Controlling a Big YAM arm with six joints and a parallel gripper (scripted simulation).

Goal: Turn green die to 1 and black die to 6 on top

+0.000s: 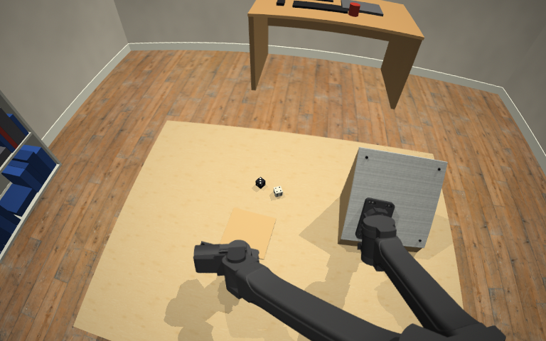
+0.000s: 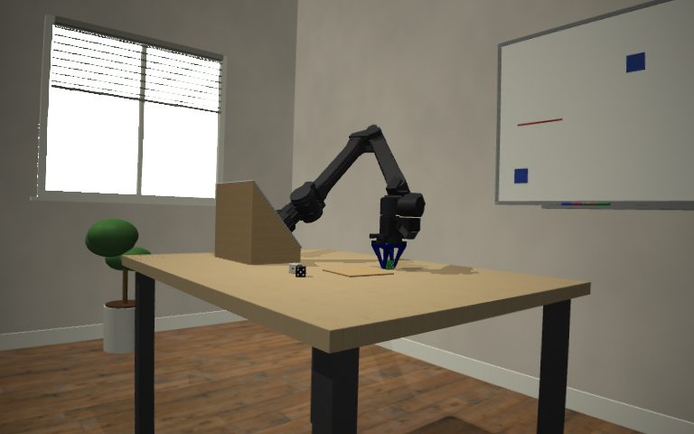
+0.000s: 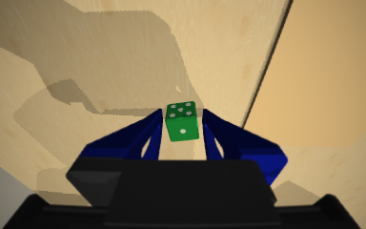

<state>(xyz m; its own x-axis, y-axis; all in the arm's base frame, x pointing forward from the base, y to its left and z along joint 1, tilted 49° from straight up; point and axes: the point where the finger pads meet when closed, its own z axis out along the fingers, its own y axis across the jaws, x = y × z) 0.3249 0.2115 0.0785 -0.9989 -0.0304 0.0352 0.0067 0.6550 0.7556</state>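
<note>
Now: the green die right at my hand. Also, from my hand: black die 30 mm ahead, 310 mm to the right; then tan mat 30 mm ahead, 130 mm to the right, 10 mm below; then white die 40 mm behind, 290 mm to the right.
</note>
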